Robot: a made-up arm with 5 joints. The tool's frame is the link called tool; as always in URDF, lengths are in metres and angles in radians. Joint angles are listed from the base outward. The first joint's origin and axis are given. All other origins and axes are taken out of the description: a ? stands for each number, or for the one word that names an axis. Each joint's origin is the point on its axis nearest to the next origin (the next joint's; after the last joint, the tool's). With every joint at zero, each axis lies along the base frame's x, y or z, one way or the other. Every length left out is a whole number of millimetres.
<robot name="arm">
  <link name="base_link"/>
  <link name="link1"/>
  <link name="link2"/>
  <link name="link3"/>
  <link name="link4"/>
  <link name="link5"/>
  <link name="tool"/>
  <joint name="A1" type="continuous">
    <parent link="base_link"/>
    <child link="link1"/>
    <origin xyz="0 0 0.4"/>
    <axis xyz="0 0 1"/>
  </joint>
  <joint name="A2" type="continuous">
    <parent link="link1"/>
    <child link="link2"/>
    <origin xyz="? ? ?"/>
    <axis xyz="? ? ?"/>
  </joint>
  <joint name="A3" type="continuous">
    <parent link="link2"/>
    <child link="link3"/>
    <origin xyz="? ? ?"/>
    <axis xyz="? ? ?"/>
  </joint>
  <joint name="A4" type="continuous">
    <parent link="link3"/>
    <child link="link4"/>
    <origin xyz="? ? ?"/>
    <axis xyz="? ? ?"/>
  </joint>
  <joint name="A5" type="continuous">
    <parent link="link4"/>
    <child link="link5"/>
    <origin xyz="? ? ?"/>
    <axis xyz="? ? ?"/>
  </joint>
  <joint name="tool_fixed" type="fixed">
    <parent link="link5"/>
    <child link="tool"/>
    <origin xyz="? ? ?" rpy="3.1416 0 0"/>
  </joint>
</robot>
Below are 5 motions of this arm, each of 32 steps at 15 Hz.
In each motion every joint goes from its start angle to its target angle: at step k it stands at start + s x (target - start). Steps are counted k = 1, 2, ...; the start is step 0. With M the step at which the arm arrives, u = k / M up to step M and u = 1 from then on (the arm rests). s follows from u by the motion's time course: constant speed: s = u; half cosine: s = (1 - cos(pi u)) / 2; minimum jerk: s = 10 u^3 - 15 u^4 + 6 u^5.
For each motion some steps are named. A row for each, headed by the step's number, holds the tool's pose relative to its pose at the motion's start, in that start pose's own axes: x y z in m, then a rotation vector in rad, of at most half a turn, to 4 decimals.
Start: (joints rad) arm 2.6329 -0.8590 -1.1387 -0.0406 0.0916
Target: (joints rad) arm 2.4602 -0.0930 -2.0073 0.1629 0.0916
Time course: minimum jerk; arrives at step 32
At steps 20, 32:
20: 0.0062 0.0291 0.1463 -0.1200 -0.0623 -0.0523
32: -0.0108 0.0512 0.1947 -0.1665 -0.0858 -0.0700

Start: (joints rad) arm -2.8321 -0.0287 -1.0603 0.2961 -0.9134
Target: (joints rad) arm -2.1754 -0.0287 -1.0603 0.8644 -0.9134
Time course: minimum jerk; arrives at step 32
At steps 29, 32:
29: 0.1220 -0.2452 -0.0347 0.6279 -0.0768 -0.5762
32: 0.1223 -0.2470 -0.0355 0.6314 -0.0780 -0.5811

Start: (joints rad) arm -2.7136 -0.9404 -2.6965 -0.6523 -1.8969
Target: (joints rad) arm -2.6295 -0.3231 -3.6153 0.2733 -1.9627
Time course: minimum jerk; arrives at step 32
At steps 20, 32:
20: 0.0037 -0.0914 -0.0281 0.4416 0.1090 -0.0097
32: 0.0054 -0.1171 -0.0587 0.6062 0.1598 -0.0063

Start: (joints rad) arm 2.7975 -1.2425 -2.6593 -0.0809 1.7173
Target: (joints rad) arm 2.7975 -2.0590 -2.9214 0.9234 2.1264
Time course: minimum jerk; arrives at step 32
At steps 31, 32:
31: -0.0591 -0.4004 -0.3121 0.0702 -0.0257 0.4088
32: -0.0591 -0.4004 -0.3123 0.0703 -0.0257 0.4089

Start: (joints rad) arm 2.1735 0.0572 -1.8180 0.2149 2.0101
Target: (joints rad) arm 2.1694 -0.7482 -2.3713 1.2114 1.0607
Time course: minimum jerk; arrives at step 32
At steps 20, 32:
20: -0.0718 -0.1531 -0.3898 0.2668 -0.0225 -0.6844
32: -0.0619 -0.1304 -0.5570 0.3757 0.0175 -0.9393

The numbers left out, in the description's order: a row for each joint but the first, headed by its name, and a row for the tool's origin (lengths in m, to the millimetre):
A2: xyz 0 0 0, axis 0 1 0
A3: xyz 0.05 0 0.265, axis 0 1 0
A4: xyz 0.062 0 -0.274, axis 0 1 0
A5: xyz 0.073 0 -0.093, axis 0 0 -1
tool: xyz 0 0 0

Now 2 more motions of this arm.
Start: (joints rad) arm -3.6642 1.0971 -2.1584 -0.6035 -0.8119
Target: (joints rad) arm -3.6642 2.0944 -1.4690 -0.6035 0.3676
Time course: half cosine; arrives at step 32
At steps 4, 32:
4: -0.0225 -0.0237 -0.0010 0.0456 -0.0452 0.0449
32: -0.3869 -0.4080 -0.5035 0.3891 -1.7225 0.8744

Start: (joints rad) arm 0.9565 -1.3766 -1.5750 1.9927 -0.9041
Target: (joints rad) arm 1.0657 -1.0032 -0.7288 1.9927 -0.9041
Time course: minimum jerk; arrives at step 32
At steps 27, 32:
27: -0.0023 -0.0215 0.3173 0.9540 -0.6993 -0.1049
32: -0.0056 -0.0266 0.3241 0.9820 -0.7222 -0.1092

